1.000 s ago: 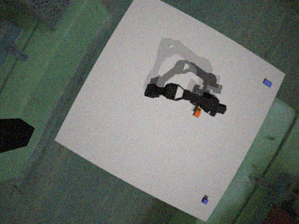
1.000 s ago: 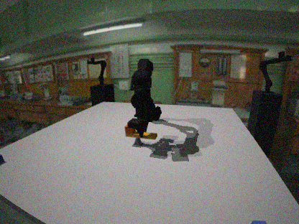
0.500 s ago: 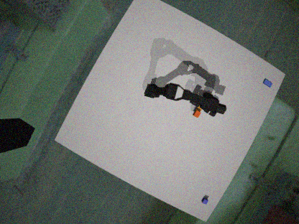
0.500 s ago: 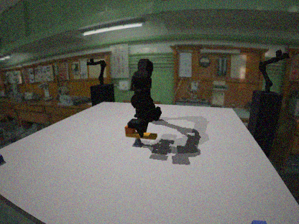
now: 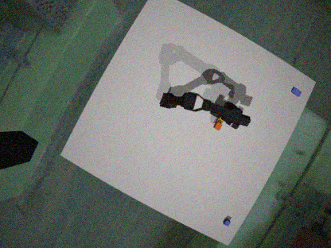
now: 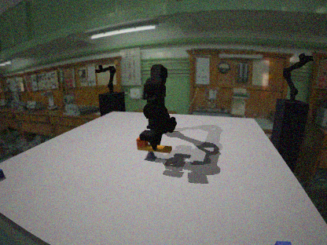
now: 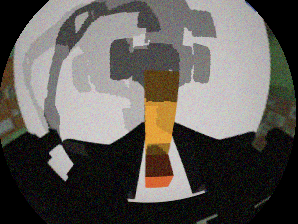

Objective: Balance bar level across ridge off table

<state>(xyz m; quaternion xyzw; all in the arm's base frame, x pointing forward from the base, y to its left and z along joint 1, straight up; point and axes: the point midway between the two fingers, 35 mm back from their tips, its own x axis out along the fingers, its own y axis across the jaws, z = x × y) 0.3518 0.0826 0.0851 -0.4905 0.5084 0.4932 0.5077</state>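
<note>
Right now the bar is 40 mm to the right of my gripper tip and 10 mm above it.
</note>
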